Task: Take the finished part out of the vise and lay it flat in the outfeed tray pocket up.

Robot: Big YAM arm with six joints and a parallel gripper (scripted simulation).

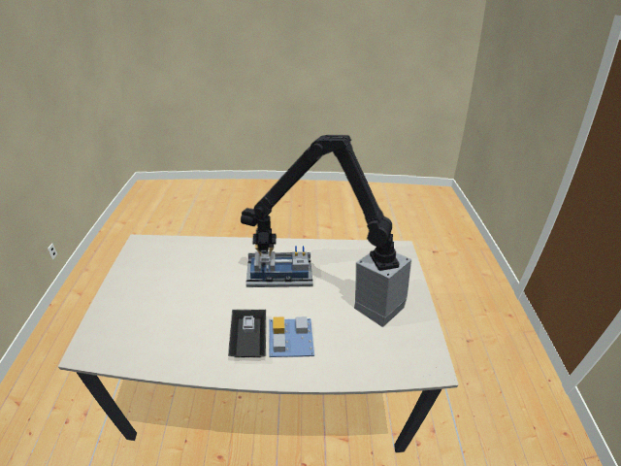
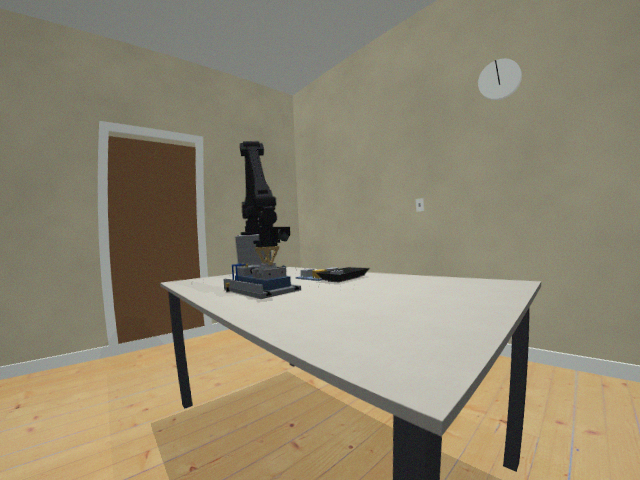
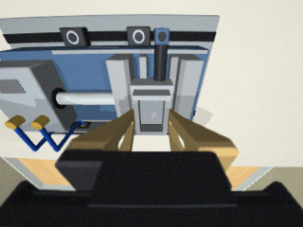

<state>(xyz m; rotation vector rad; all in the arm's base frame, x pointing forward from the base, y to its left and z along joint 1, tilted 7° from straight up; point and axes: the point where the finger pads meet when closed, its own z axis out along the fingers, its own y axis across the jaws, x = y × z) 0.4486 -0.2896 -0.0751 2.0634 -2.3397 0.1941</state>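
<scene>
Right now my hand is 6 cm past the blue vise, 1 cm to the right of it and 8 cm above it. Also, from my hand: yellow block 1 cm behind, 35 cm to the left, 9 cm below; then blue plate 5 cm behind, 40 cm to the left, 11 cm below.
</scene>
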